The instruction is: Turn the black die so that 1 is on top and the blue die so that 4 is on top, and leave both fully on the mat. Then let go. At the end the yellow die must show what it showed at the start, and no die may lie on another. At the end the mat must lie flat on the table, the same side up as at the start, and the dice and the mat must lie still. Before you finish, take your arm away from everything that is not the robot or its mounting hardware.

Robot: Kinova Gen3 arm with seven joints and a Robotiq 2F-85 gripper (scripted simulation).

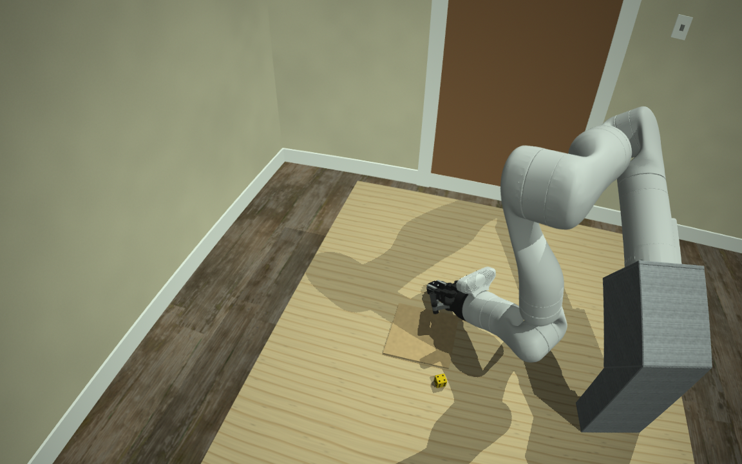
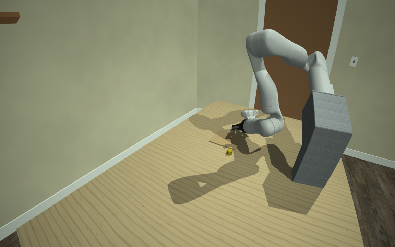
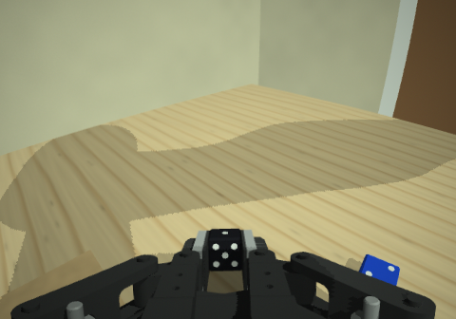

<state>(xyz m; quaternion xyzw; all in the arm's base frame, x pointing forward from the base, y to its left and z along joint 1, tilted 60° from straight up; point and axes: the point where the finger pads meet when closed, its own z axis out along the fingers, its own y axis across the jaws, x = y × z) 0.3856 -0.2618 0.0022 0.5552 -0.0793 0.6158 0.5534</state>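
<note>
Right now the blue die is 7 cm behind my hand, 4 cm to the right of it and 1 cm below it. From my hand the other things lie so: yellow die (23 cm to the left, 2 cm behind, 1 cm below); then black die (1 cm to the right, 1 cm below, 1 cm ahead); then tan mat (12 cm to the left, 2 cm below, 2 cm ahead).
</note>
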